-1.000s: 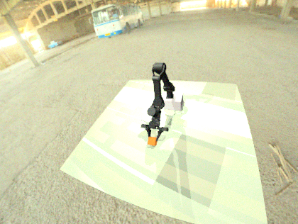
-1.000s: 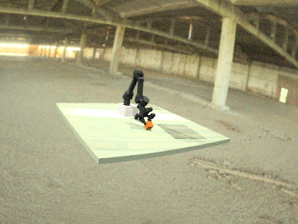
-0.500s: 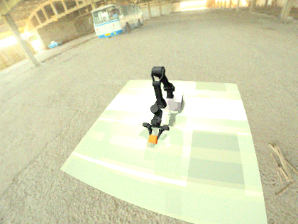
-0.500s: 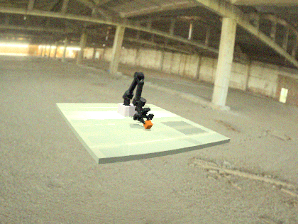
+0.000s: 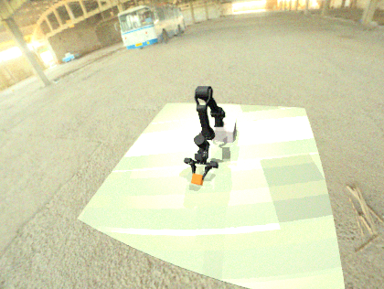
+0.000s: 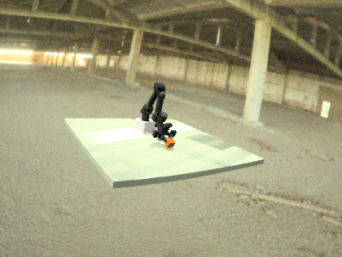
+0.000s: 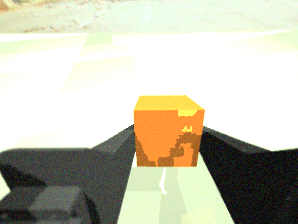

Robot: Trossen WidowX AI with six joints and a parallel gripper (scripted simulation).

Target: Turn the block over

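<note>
My gripper tip is now 10 mm above the orange block.
</note>
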